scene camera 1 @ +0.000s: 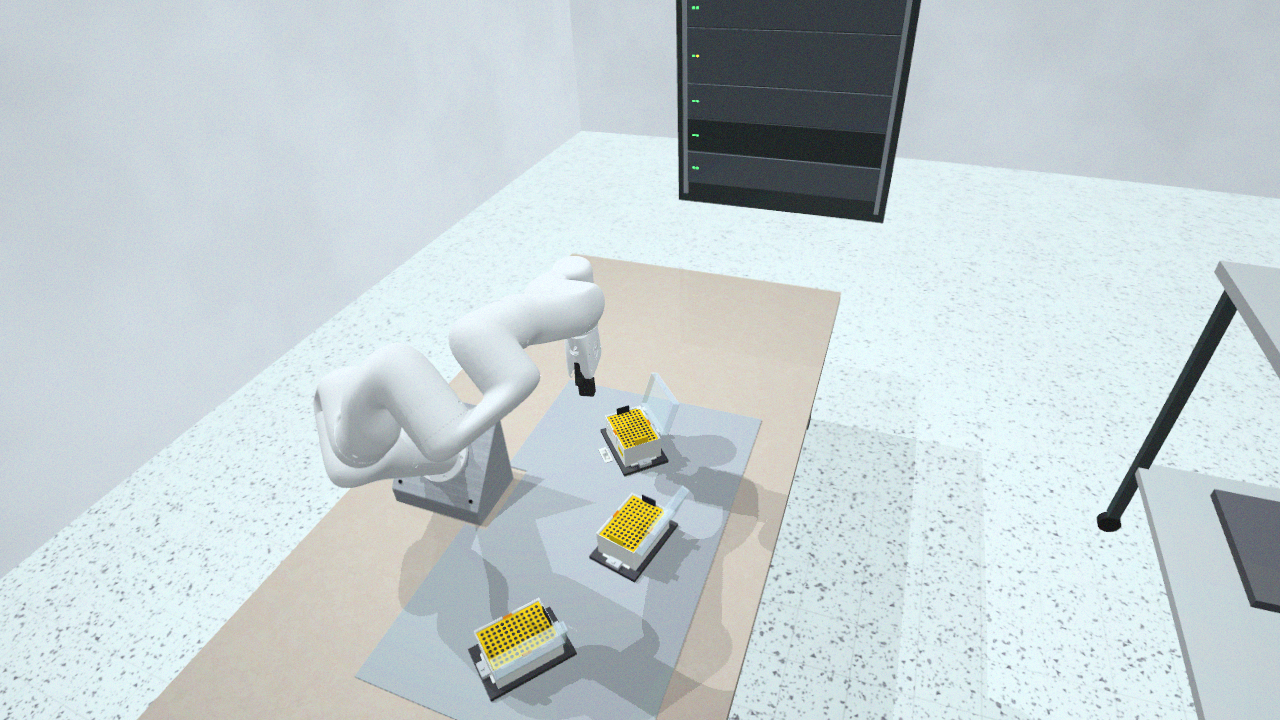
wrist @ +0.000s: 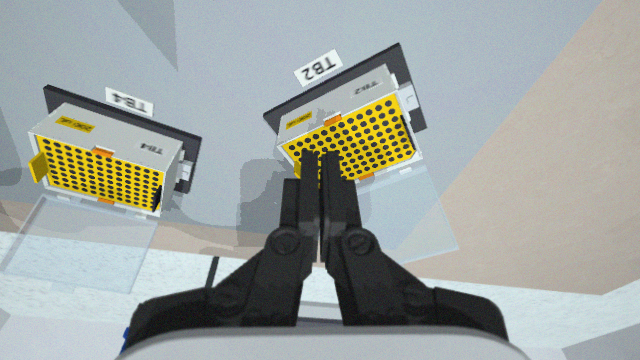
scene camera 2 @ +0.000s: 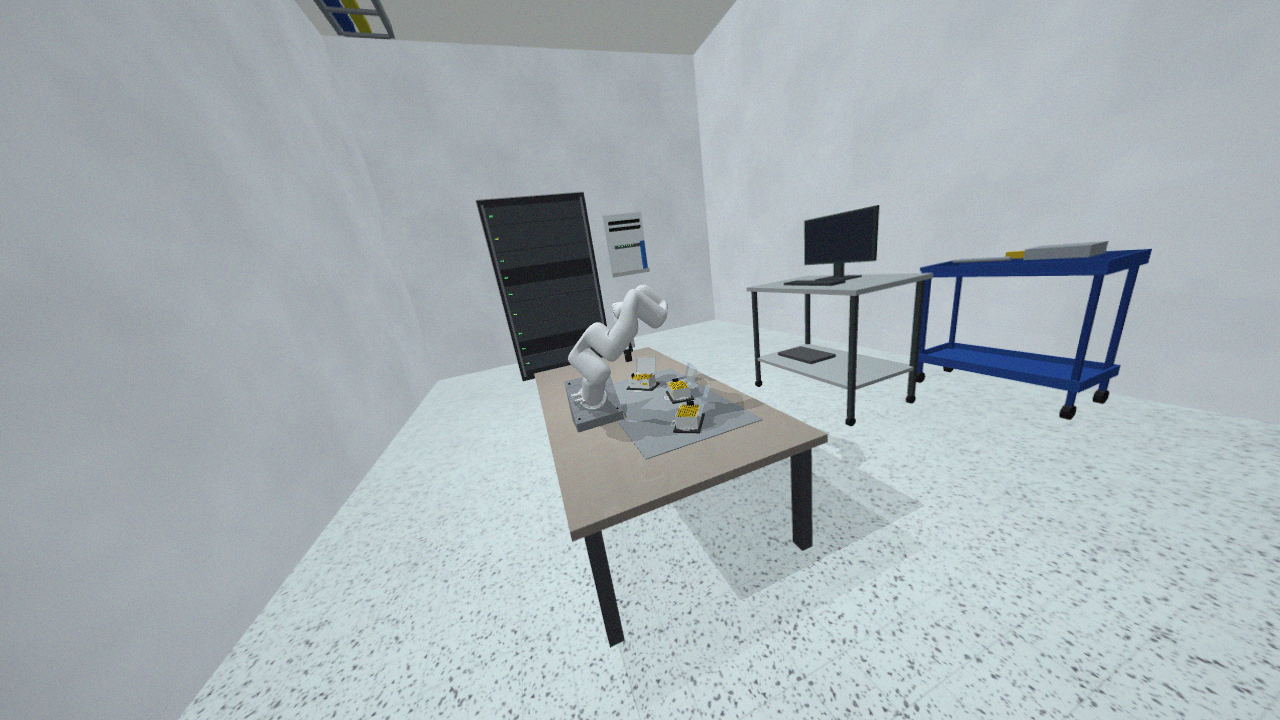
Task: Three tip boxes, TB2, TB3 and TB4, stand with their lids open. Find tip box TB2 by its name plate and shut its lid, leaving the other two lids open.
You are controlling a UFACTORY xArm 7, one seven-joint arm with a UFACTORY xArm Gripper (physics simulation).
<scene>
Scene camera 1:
gripper: 587, 394
clear lid: 660, 404
clear lid: 655, 529
grey mat: 628, 636
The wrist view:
gripper: 318, 173
clear lid: 403, 211
clear lid: 66, 242
grey mat: 214, 76
name plate: 328, 62
name plate: 114, 96
</scene>
